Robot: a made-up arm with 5 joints.
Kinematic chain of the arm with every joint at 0, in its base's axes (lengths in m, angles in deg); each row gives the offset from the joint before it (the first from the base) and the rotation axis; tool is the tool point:
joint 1: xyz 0 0 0.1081 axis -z
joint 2: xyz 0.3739 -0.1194 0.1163 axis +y
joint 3: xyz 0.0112 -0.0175 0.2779 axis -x
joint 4: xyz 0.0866 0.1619 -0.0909 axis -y
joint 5: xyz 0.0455 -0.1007 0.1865 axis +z
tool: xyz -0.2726 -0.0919 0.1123
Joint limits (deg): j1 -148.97..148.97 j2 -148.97..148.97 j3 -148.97..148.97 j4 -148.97..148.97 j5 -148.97..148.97
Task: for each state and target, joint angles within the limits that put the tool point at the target. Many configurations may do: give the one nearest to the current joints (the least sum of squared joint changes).
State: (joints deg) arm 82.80 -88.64 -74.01 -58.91 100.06
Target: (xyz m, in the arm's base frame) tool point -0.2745 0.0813 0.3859
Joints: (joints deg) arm 99.41 -139.60 -56.84 -35.47 98.84
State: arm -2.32 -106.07 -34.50 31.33 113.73
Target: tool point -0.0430 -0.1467 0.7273
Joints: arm 1.34 -74.12 -2.27 9.49 148.97
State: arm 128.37 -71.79 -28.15 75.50 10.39
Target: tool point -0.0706 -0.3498 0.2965
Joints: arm 148.97 -28.61 -67.89 113.35 -8.56
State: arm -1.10 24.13 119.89 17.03 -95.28
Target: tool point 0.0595 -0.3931 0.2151
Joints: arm 33.75 22.75 138.73 30.66 -90.08
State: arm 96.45 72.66 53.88 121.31 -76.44
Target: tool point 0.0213 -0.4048 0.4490
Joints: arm 105.39 79.09 30.19 104.49 -121.17
